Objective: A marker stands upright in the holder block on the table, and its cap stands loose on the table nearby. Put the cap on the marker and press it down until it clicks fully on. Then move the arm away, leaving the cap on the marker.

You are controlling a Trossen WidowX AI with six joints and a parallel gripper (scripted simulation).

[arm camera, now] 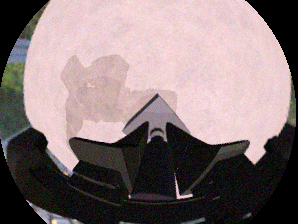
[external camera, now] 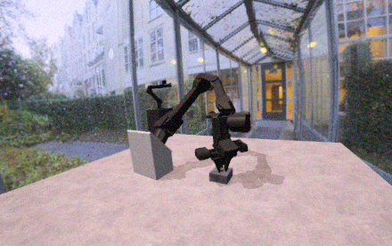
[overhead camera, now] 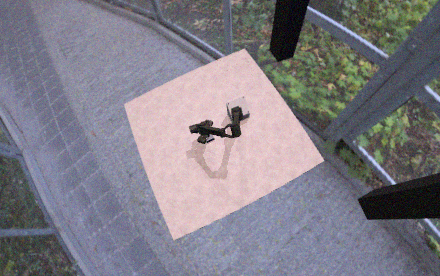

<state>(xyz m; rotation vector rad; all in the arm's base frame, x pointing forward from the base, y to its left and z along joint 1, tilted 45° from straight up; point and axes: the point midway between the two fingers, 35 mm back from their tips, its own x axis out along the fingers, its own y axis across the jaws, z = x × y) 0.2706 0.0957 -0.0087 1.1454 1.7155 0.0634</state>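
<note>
My gripper tip is now 10 mm past the dark marker cap, 10 mm to the right of it and 50 mm below it. Also, from my gripper tip: dark holder block (10 mm behind, 10 mm to the left, 20 mm below).
</note>
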